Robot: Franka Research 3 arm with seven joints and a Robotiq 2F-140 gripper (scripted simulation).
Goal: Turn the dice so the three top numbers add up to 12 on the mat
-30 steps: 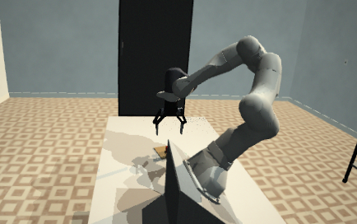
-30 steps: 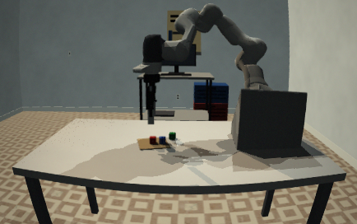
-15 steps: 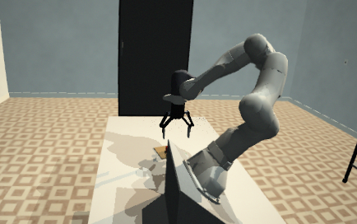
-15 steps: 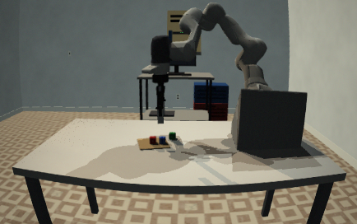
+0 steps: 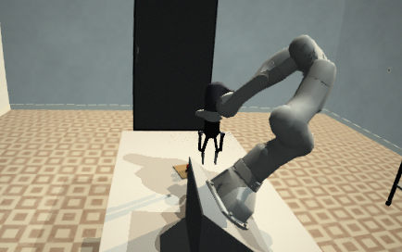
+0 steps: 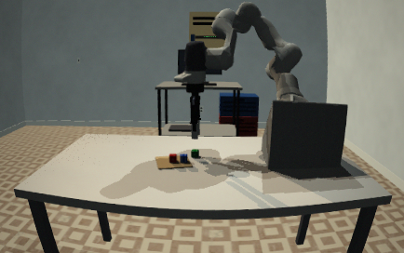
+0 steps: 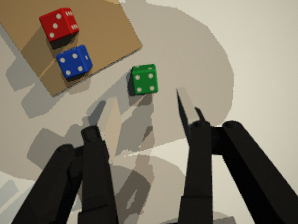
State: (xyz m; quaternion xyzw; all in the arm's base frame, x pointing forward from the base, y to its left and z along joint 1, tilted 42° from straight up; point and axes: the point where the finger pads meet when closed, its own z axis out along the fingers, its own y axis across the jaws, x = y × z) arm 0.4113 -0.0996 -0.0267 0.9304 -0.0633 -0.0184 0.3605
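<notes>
Now: the green die 11 cm below my hand. Also, from my hand: blue die: 5 cm ahead, 8 cm to the left, 10 cm below; red die: 9 cm ahead, 8 cm to the left, 10 cm below; tan mat: 9 cm ahead, 8 cm to the left, 12 cm below.
</notes>
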